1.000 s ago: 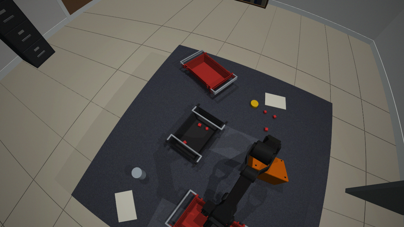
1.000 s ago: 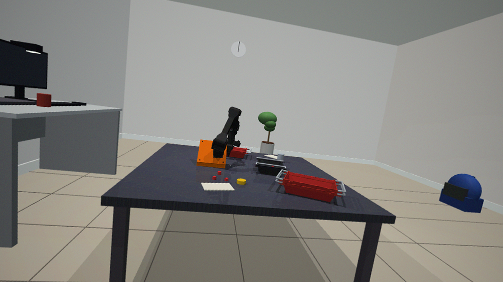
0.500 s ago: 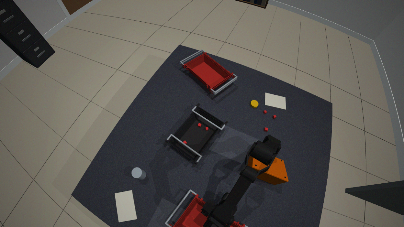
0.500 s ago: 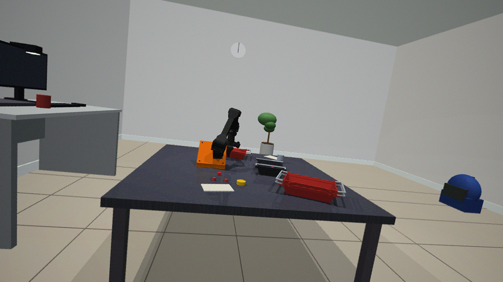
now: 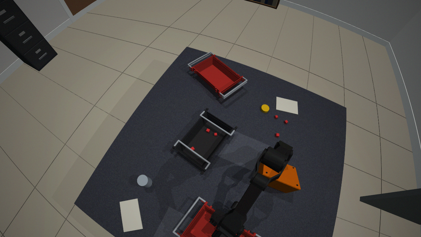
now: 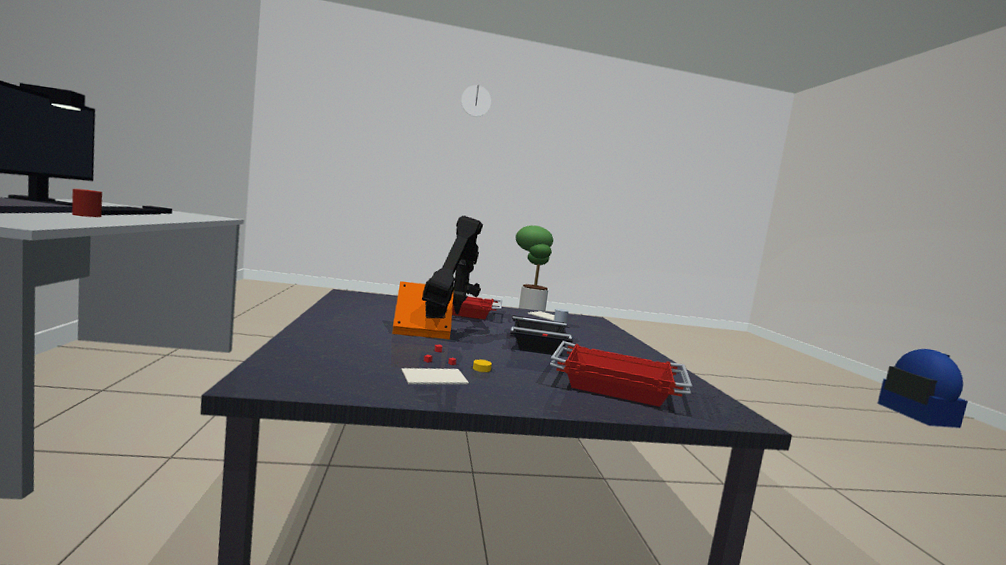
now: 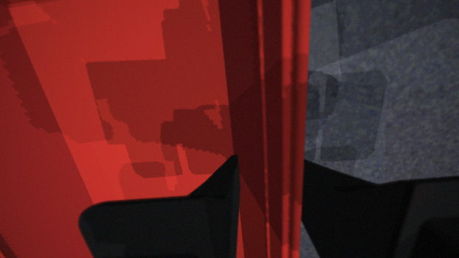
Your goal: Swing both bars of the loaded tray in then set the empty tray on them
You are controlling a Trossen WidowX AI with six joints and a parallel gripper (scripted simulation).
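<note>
My gripper tip is 2 cm short of the red tray, 8 cm to the right of it and 3 cm below it. Round my gripper tip: yellow disc (2 cm behind, 66 cm to the right); grey cylinder (44 cm ahead, 2 cm to the right, 2 cm above).
</note>
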